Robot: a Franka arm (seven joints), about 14 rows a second.
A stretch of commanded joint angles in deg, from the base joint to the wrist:
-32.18 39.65 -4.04 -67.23 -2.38 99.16 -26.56
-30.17 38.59 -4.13 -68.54 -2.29 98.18 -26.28
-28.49 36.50 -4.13 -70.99 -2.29 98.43 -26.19
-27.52 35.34 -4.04 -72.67 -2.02 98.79 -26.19
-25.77 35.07 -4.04 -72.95 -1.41 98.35 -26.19
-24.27 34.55 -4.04 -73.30 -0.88 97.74 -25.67
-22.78 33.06 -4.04 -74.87 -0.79 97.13 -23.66
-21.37 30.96 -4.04 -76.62 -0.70 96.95 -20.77
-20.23 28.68 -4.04 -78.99 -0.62 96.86 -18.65
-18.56 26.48 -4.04 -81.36 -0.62 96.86 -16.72
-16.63 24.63 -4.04 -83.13 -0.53 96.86 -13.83
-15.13 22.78 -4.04 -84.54 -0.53 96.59 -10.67
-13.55 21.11 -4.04 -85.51 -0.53 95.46 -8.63
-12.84 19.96 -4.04 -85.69 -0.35 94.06 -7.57
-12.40 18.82 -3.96 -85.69 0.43 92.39 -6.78
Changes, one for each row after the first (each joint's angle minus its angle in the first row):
2.01 -1.06 -0.09 -1.31 0.09 -0.98 0.28
3.69 -3.15 -0.09 -3.76 0.09 -0.73 0.37
4.66 -4.31 0.00 -5.44 0.36 -0.37 0.37
6.41 -4.58 0.00 -5.72 0.97 -0.81 0.37
7.91 -5.10 0.00 -6.07 1.50 -1.42 0.89
9.40 -6.59 0.00 -7.64 1.59 -2.03 2.90
10.81 -8.69 0.00 -9.39 1.68 -2.21 5.79
11.95 -10.97 0.00 -11.76 1.76 -2.30 7.91
13.62 -13.17 0.00 -14.13 1.76 -2.30 9.84
15.55 -15.02 0.00 -15.90 1.85 -2.30 12.73
17.05 -16.87 0.00 -17.31 1.85 -2.57 15.89
18.63 -18.54 0.00 -18.28 1.85 -3.70 17.93
19.34 -19.69 0.00 -18.46 2.03 -5.10 18.99
19.78 -20.83 0.08 -18.46 2.81 -6.77 19.78

